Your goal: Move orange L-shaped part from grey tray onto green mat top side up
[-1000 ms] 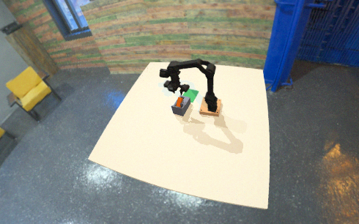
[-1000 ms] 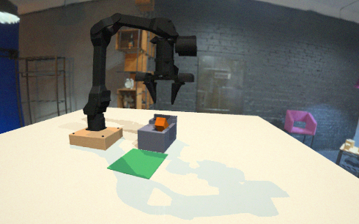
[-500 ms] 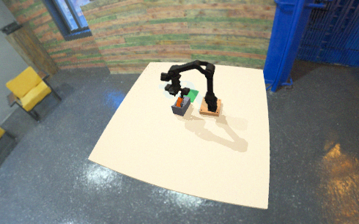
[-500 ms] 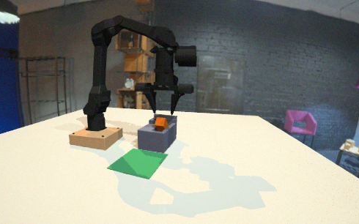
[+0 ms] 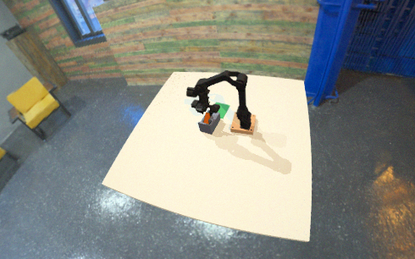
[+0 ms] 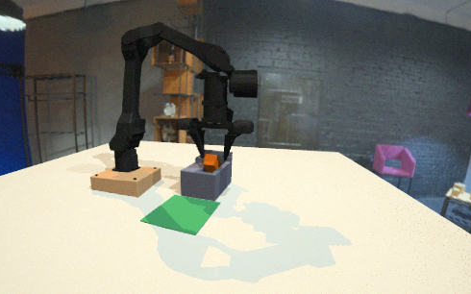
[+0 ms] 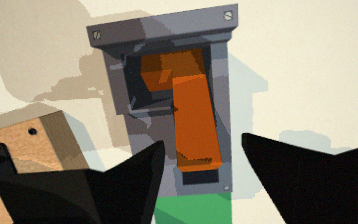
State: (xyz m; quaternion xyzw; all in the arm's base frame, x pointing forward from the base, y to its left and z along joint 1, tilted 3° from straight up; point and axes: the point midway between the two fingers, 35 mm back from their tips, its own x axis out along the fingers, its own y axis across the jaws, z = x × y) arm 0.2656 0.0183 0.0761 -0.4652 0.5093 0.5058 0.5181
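The orange L-shaped part lies 20 mm behind my gripper tip, 30 mm to the left of it and 40 mm below it. Round my gripper tip: green mat: 30 mm behind, 140 mm to the right, 100 mm below.
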